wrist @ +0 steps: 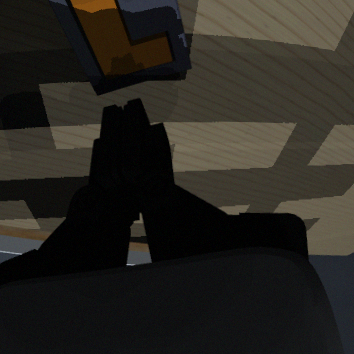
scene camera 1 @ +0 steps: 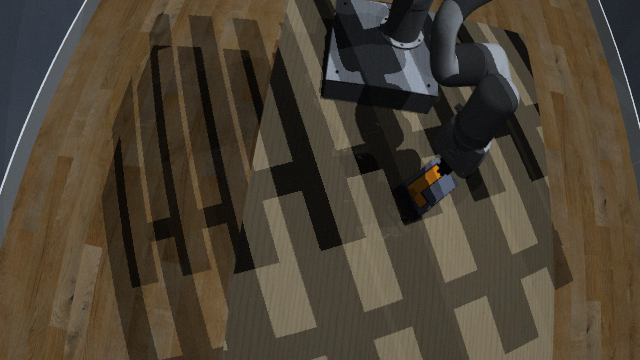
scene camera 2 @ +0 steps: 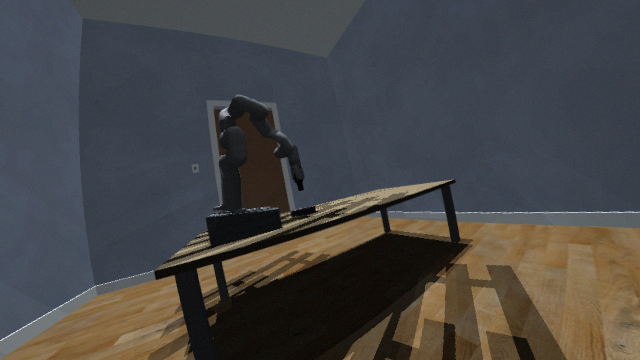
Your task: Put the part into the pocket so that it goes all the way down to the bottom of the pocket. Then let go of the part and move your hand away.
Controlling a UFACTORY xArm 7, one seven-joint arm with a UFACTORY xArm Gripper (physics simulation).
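Places are measured from the arm's base along level axes (x right, y down, z ahead), in millimetres.
Pixels of known places: gripper, fingertip midpoint: [wrist: 132, 125] [scene camera 1: 443, 170] [scene camera 2: 301, 190]; arm's base, link origin: [scene camera 1: 401, 31] [scene camera 2: 233, 211].
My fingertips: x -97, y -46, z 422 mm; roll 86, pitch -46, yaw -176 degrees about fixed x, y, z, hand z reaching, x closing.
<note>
For each thing: its top centre in the pictures, then the offset to it from my fingertips. "pt": a spot on its surface instead. Level surfaces: height alone.
- orange part, top centre: [wrist: 117, 11] [scene camera 1: 428, 185] dz -10, dx -5, dy +120 mm
- blue-grey block, top centre: [wrist: 116, 9] [scene camera 1: 429, 185] [scene camera 2: 302, 208] dz -11, dx -7, dy +119 mm
- small dark shape, surface spot: [scene camera 2: 304, 212] pt dz -24, dx +45, dy +141 mm
- wooden table, surface height: dy +155 mm
The orange part [scene camera 1: 417, 192] [wrist: 102, 37] lies inside the pocket of the blue-grey block [scene camera 1: 444, 189] [wrist: 150, 17]; its foot end and long leg show in the wrist view. Dark gaps run along its edges, and its exact depth is hard to tell. The block also shows as a small dark shape [scene camera 2: 304, 212] on the table in scene camera 2. My gripper [scene camera 1: 442, 168] [scene camera 2: 300, 188] [wrist: 132, 125] is shut with nothing between its fingers. It hangs well above the table and apart from the block. In scene camera 1 the fingertips cover the block's upper right end.
The block lies on the wooden table [scene camera 1: 292, 300] [scene camera 2: 415, 190], in front of the arm's box-shaped base [scene camera 1: 380, 92] [scene camera 2: 245, 227]. Strong striped shadows cross the table and block. A door [scene camera 2: 260, 175] stands behind the arm.
</note>
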